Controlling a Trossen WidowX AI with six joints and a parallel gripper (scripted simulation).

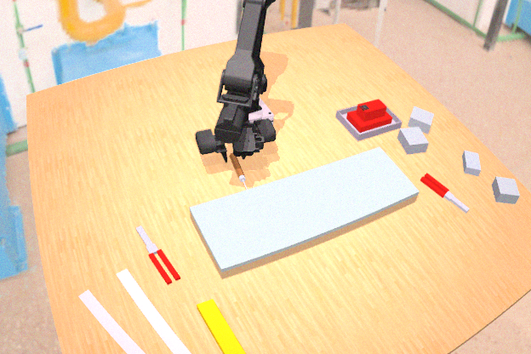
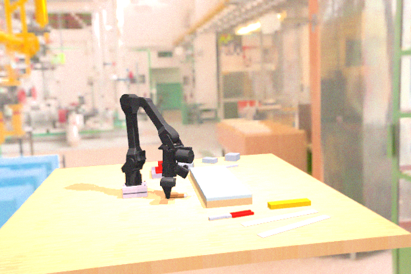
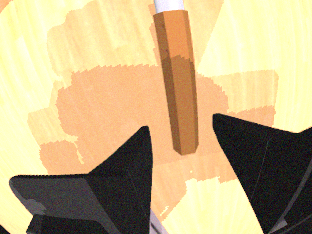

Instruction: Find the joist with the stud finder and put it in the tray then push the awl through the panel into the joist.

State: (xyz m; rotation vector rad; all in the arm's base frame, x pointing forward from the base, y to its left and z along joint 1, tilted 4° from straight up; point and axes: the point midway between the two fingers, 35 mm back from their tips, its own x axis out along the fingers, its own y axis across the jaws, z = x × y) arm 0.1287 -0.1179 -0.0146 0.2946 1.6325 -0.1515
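Now: the awl 6 cm ahead of my gripper tip and 2 cm to the right of it. The rest, counted from my gripper tip: red stud finder 7 cm ahead, 40 cm to the left, 5 cm above; yellow strip 40 cm ahead, 29 cm to the right, 1 cm above; lilac tray 7 cm ahead, 42 cm to the left, 1 cm above.
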